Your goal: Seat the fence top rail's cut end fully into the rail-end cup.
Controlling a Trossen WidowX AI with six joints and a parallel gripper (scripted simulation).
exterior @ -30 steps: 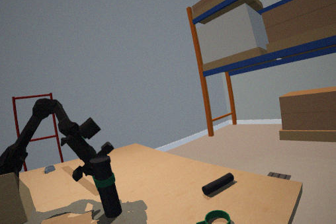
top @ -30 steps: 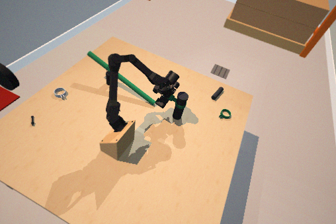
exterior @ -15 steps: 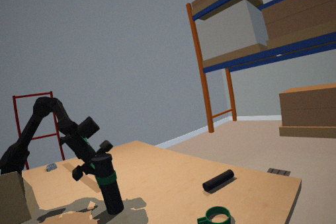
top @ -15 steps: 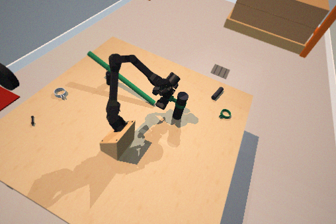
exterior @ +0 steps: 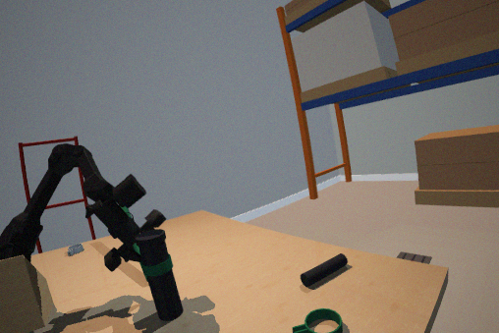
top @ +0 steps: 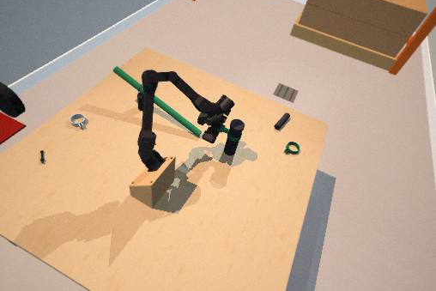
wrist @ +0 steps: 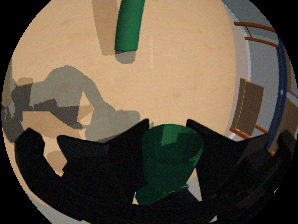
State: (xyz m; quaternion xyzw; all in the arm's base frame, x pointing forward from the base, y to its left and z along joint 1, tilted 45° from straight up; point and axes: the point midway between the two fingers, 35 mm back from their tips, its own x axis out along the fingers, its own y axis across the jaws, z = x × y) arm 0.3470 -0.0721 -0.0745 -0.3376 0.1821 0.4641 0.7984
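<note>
My gripper tip is 20 mm past the green rail-end cup, 30 mm to the left of it and 30 mm below it. Round my gripper tip: metal clamp: 290 mm behind, 630 mm to the left, 90 mm below; then black cylinder: 340 mm ahead, 260 mm to the right, 90 mm below; then short black post: 20 mm behind, 450 mm to the left.
</note>
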